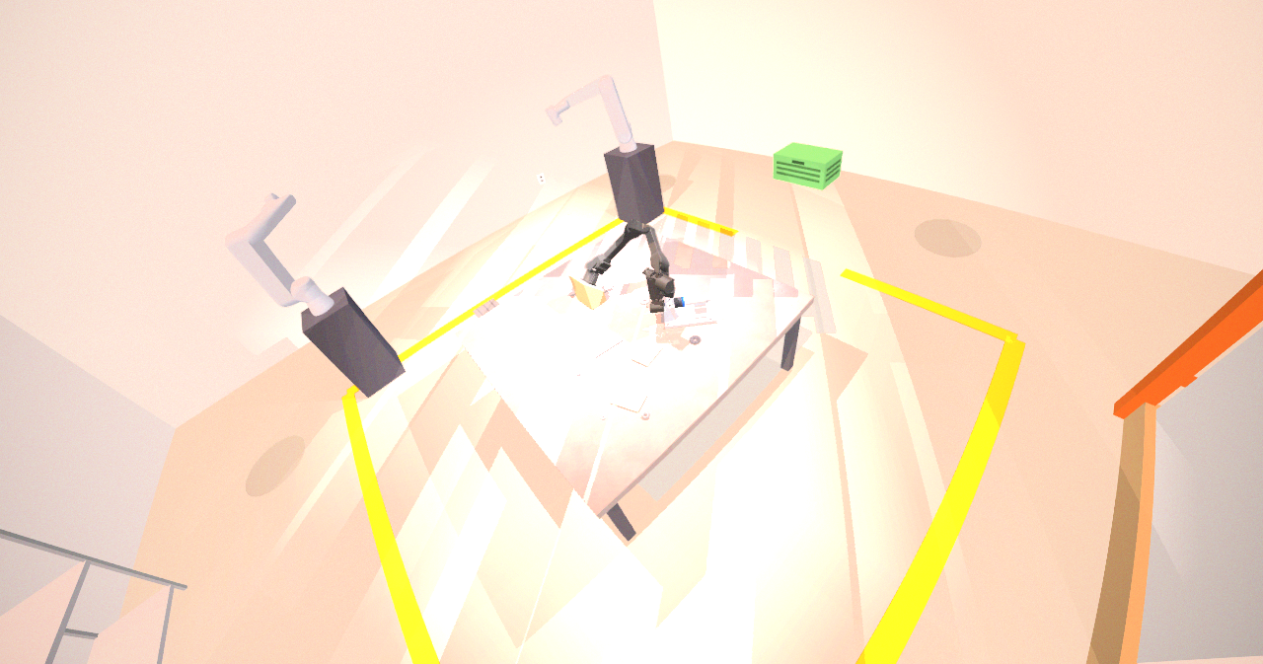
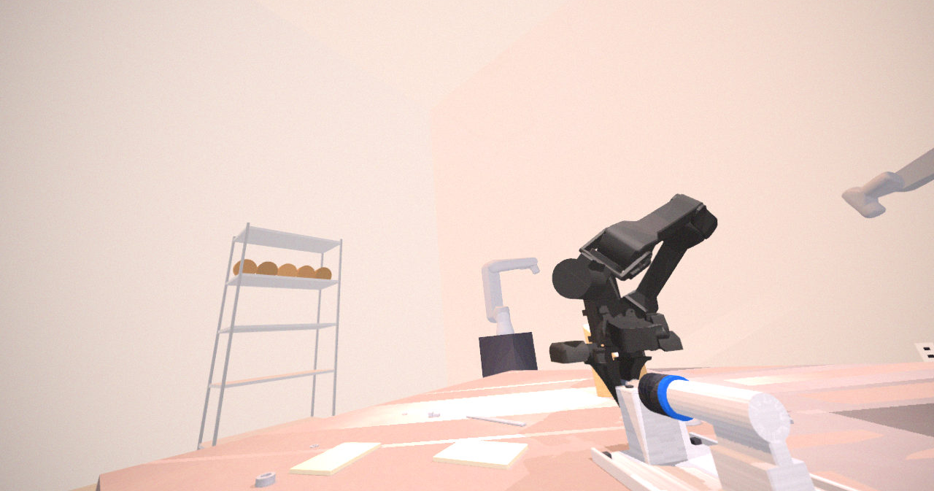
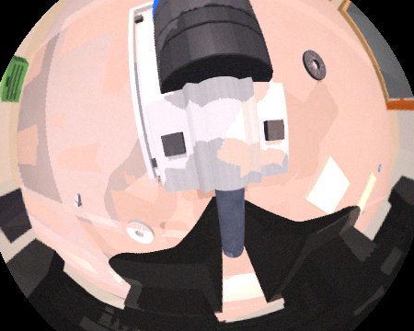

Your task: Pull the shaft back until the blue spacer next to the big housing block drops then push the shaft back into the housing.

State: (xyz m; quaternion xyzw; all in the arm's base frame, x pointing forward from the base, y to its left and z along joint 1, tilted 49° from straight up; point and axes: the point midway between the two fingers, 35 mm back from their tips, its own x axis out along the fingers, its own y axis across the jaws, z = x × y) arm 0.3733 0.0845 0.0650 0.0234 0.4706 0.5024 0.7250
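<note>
The grey-blue shaft lies 40 mm ahead of my gripper tip, 40 mm to the left of it and 30 mm above it. The rest, counted from my gripper tip: black collar: 60 mm ahead, 60 mm to the left, 30 mm above; then black sleeve: 60 mm ahead, 60 mm to the left, 30 mm above; then blue spacer: 80 mm ahead, 80 mm to the left, 30 mm above.
</note>
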